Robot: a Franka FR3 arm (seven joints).
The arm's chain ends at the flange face. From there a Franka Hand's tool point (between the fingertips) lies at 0.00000 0.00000 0.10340 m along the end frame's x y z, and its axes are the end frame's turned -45 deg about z.
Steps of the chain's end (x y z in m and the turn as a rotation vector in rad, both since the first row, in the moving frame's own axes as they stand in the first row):
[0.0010 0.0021 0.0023 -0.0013 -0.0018 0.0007]
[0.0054 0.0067 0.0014 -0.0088 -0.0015 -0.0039]
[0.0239 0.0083 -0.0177 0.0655 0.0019 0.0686]
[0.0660 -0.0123 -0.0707 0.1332 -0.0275 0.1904]
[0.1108 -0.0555 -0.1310 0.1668 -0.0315 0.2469]
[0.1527 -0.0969 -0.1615 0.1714 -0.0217 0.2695]
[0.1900 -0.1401 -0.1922 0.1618 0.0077 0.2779]
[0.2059 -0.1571 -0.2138 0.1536 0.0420 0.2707]
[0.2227 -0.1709 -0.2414 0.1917 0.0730 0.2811]
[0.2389 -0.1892 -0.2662 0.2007 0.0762 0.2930]
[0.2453 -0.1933 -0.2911 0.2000 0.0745 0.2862]
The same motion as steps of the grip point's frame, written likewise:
[-0.0010 0.0022 0.0023 0.0004 -0.0022 0.0007]
[-0.0017 0.0091 0.0014 -0.0052 -0.0073 -0.0039]
[0.0161 0.0183 -0.0179 0.0450 0.0477 0.0686]
[0.0641 0.0271 -0.0717 0.1136 0.0747 0.1904]
[0.1291 0.0260 -0.1325 0.1402 0.0957 0.2469]
[0.1891 0.0270 -0.1630 0.1365 0.1059 0.2695]
[0.2471 0.0259 -0.1935 0.1090 0.1199 0.2779]
[0.2718 0.0284 -0.2151 0.0789 0.1383 0.2707]
[0.2985 0.0308 -0.2436 0.0839 0.1872 0.2811]
[0.3238 0.0292 -0.2686 0.0880 0.1958 0.2930]
[0.3311 0.0306 -0.2934 0.0887 0.1941 0.2862]

